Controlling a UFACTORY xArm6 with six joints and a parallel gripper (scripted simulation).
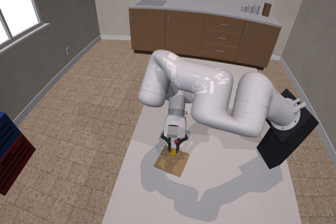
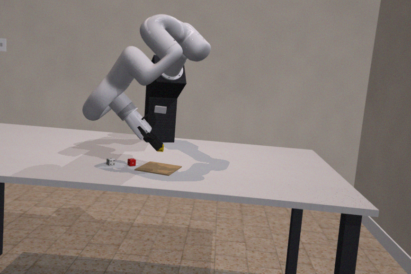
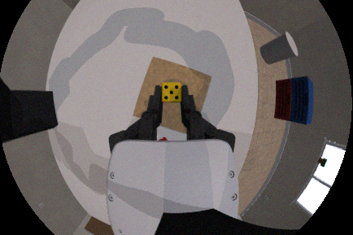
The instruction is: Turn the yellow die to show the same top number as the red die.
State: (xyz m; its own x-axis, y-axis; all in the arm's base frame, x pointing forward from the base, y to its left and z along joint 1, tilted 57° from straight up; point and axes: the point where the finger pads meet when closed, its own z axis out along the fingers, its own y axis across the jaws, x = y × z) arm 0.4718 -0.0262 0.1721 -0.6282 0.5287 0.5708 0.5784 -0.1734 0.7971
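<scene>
Now: hand 20 mm to the right of the mat and 100 mm above it. Round my hand: red die: 10 mm behind, 100 mm to the right, 90 mm below; then white die: 10 mm ahead, 170 mm to the right, 90 mm below; then yellow die: 20 mm to the left, 20 mm below.
</scene>
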